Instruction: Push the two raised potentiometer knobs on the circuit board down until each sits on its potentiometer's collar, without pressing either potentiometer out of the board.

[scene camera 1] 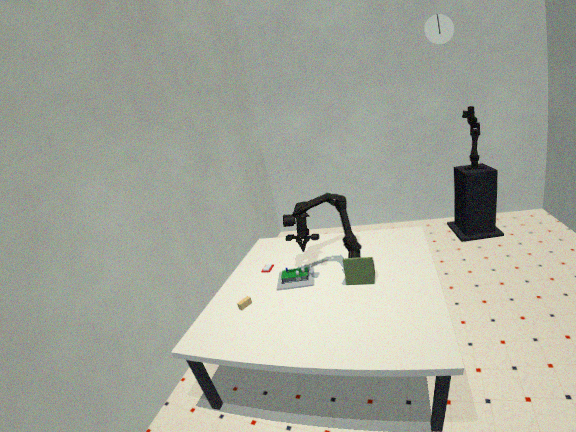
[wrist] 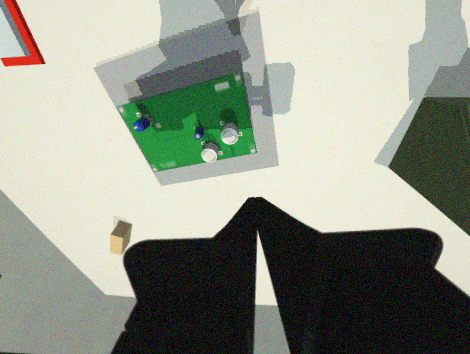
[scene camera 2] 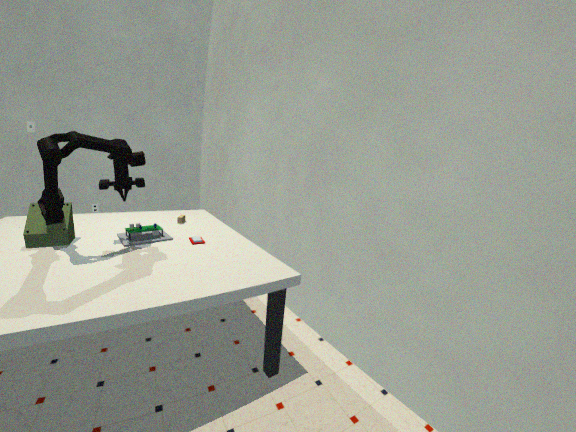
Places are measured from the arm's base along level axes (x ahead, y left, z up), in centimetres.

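Pixels of known places: gripper, fingertip midpoint: [scene camera 1: 303,252] [wrist: 254,203] [scene camera 2: 124,201]; arm's base at its link origin: [scene camera 1: 355,261] [scene camera 2: 54,217].
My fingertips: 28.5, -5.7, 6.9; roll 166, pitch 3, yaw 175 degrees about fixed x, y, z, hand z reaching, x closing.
For each thing: its top centre in the pictures, then the offset to it from my fingertips, as dx, dy, dz. Level surfaces: height alone.
- green circuit board at its surface level: dz -13.7
- red-rimmed tray at its top centre: [scene camera 2: 196,238] [scene camera 1: 267,267] +29.3, -16.4, -16.8
- tan block at its top centre: [wrist: 116,245] [scene camera 1: 243,300] [scene camera 2: 181,216] +33.7, +23.5, -14.2
The green circuit board [scene camera 1: 289,274] [scene camera 2: 145,229] [wrist: 170,150] stands on posts above a grey base plate [scene camera 1: 295,286] [scene camera 2: 166,238] [wrist: 270,145]. In the wrist view two round knobs stand near one corner of the board: a grey one [wrist: 229,134] and a whiter one [wrist: 210,152] beside it. How far each knob stands above its collar is too small to tell. My gripper [scene camera 1: 303,249] [scene camera 2: 124,200] [wrist: 254,203] is shut and empty, high above the board and touching nothing.
Blue parts [wrist: 141,124] [wrist: 199,132] stand on the board. A red-rimmed tray [scene camera 1: 267,268] [scene camera 2: 197,241] [wrist: 24,61] and a tan block [scene camera 1: 244,303] [scene camera 2: 181,219] [wrist: 120,238] lie on the table. A green box [scene camera 1: 359,271] [scene camera 2: 49,235] [wrist: 435,155] is at my arm's base.
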